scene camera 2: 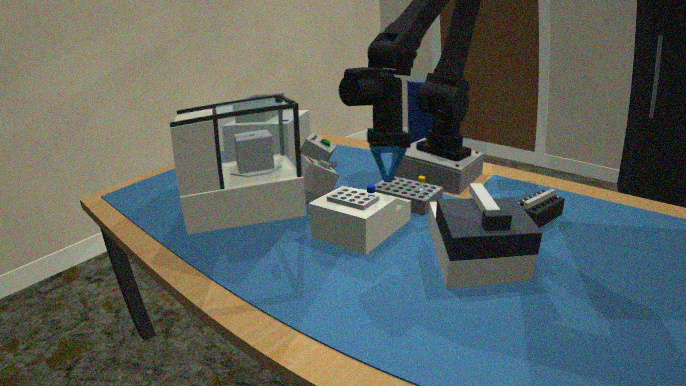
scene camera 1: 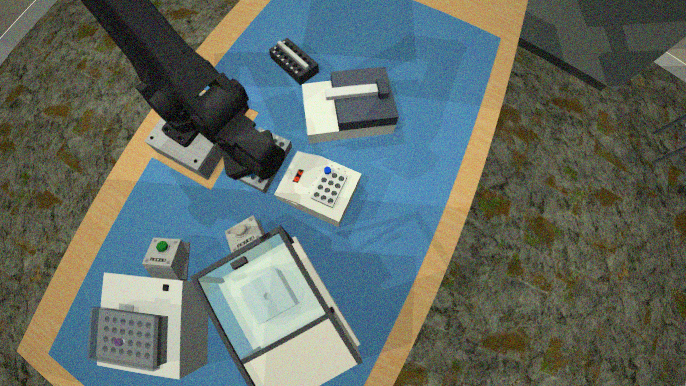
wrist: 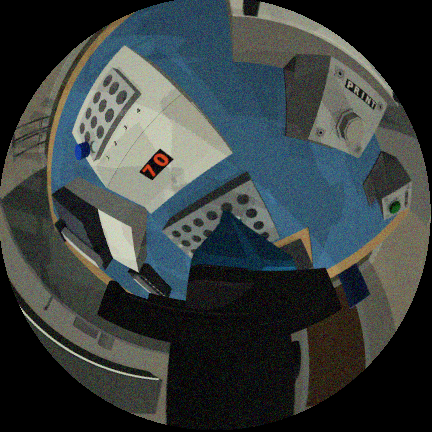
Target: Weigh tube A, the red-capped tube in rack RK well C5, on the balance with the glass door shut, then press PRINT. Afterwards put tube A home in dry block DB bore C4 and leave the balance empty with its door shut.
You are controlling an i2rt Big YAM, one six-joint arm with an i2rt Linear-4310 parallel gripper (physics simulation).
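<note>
My gripper is shut, its blue fingertips together low over the grey rack. A sliver of the red cap shows beside the tips in scene camera 2; the fingers hide it in the wrist view. The white dry block reads 70 and holds a blue-capped tube. The glass balance has no visible tube inside; its door state is unclear. The PRINT button is beside it.
A yellow cap stands in the rack. A dark-lidded box and black rack stand beyond the dry block. A green-button box and a white machine stand by the balance.
</note>
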